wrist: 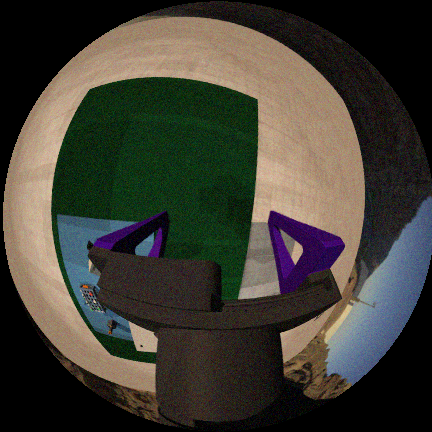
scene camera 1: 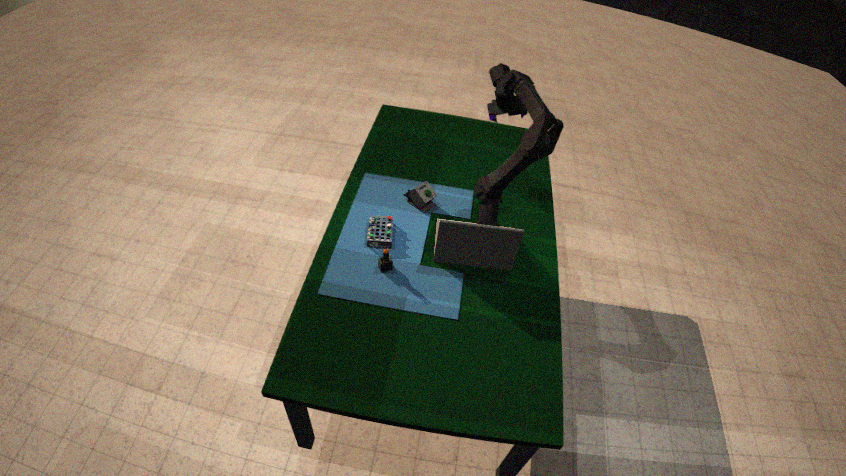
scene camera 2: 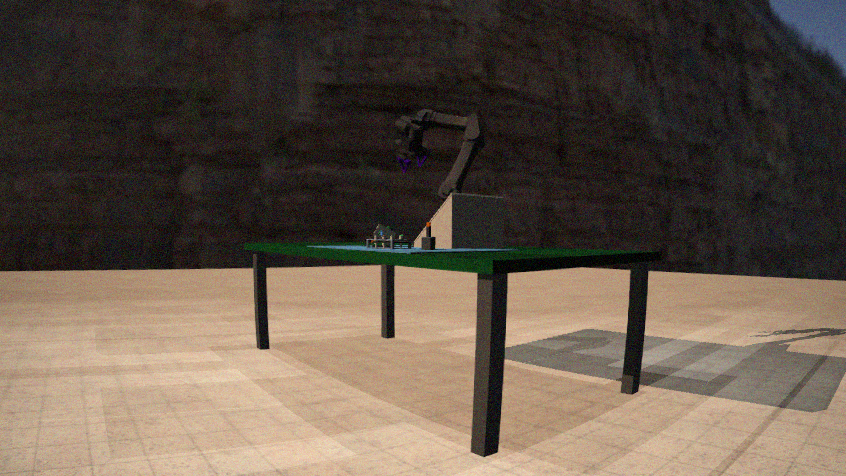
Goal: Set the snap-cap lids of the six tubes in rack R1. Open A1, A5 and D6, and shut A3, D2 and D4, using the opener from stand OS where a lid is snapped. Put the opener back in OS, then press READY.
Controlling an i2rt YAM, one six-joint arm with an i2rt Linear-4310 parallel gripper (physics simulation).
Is the gripper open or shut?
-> Open.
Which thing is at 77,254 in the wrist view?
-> A blue mat.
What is the gripper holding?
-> Nothing.
